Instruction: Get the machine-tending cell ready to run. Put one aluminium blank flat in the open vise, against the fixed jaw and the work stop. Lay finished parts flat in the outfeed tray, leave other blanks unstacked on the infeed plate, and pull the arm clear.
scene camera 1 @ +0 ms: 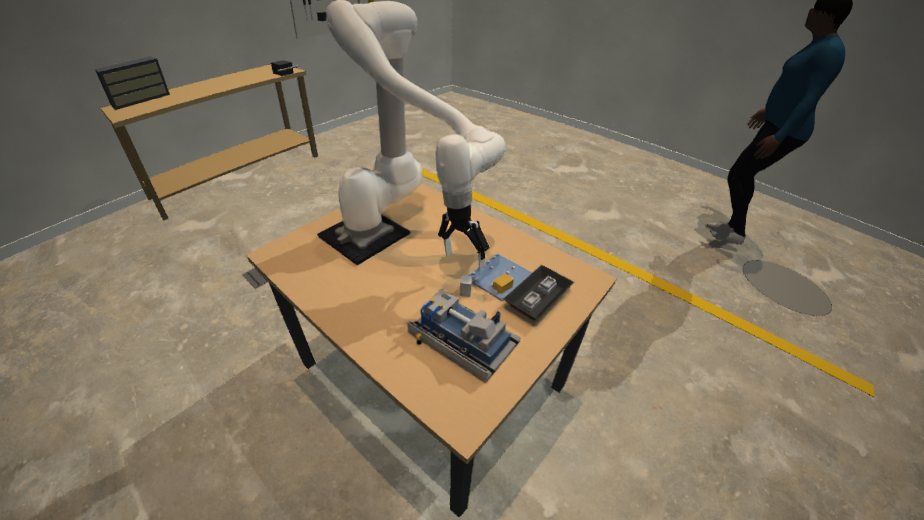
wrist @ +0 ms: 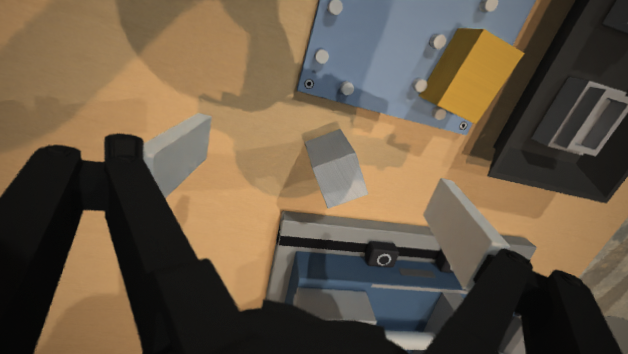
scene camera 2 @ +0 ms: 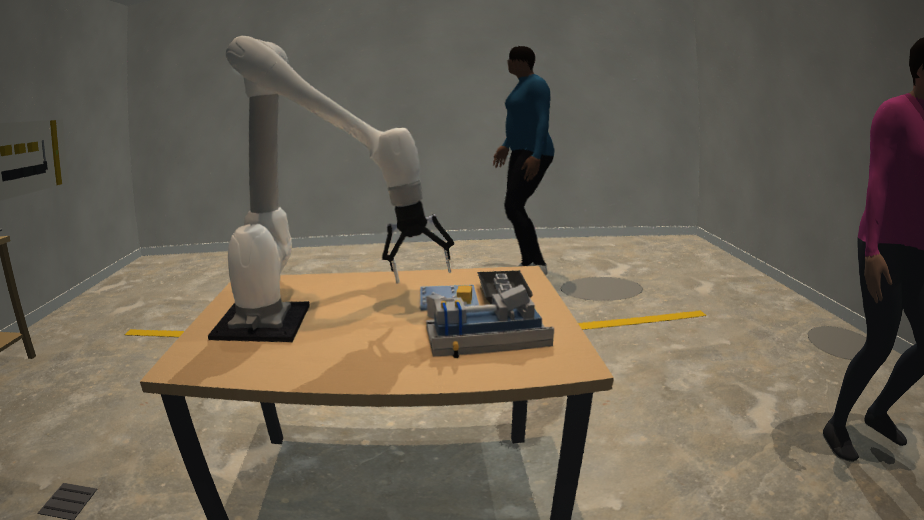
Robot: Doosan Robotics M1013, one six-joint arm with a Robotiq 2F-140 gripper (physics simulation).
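Where they show: gripper, fingertip midpoint: (scene camera 1: 465, 260) (wrist: 322, 168) (scene camera 2: 423, 276); arm's base, link origin: (scene camera 1: 364, 231) (scene camera 2: 260, 317).
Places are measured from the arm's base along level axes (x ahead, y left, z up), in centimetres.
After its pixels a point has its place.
Observation:
My gripper (scene camera 1: 464, 253) @[x 50.5, y 3.4, z 9.5 cm] (scene camera 2: 422, 269) @[x 50.5, y 3.4, z 9.5 cm] (wrist: 322, 168) @[x 50.5, y 3.4, z 9.5 cm] is wide open and empty above the table. A grey blank (scene camera 1: 466, 285) @[x 54.9, y -1.2, z 3.8 cm] (wrist: 337, 170) @[x 53.0, y 1.3, z 4.5 cm] stands upright on the table between the infeed plate and the vise, below the spread fingers and touching neither. The blue vise (scene camera 1: 462, 333) @[x 68.3, y -20.2, z 6.8 cm] (scene camera 2: 484, 321) @[x 64.1, y -19.6, z 4.5 cm] (wrist: 410, 300) @[x 64.4, y -11.6, z 4.5 cm] has a tilted grey block (scene camera 2: 512, 298) @[x 71.2, y -18.5, z 9.7 cm] at its right end in scene camera 2; I cannot tell if it is a blank. The blue pinned infeed plate (scene camera 1: 494, 268) @[x 54.5, y 16.6, z -0.7 cm] (scene camera 2: 439, 296) (wrist: 380, 50) holds a yellow block (scene camera 1: 503, 282) @[x 63.2, y 9.0, z 2.9 cm] (scene camera 2: 464, 293) @[x 62.2, y 7.1, z 2.6 cm] (wrist: 477, 75) @[x 62.2, y 10.4, z 2.9 cm] near one corner.
The black outfeed tray (scene camera 1: 549, 297) @[x 78.3, y 16.1, z -0.2 cm] (wrist: 550, 180) @[x 74.5, y 3.0, z 2.3 cm] lies beside the plate and holds two pocketed parts (scene camera 1: 548, 283) @[x 75.3, y 20.0, z 1.8 cm] (scene camera 1: 531, 298) @[x 74.4, y 9.6, z 1.8 cm]. The arm base stands at the other end of the wooden table (scene camera 1: 362, 316) @[x 34.7, y -30.6, z -1.5 cm] (scene camera 2: 323, 355) @[x 23.3, y -23.4, z -1.4 cm]. People (scene camera 1: 795, 97) (scene camera 2: 895, 194) are on the floor beyond the table.

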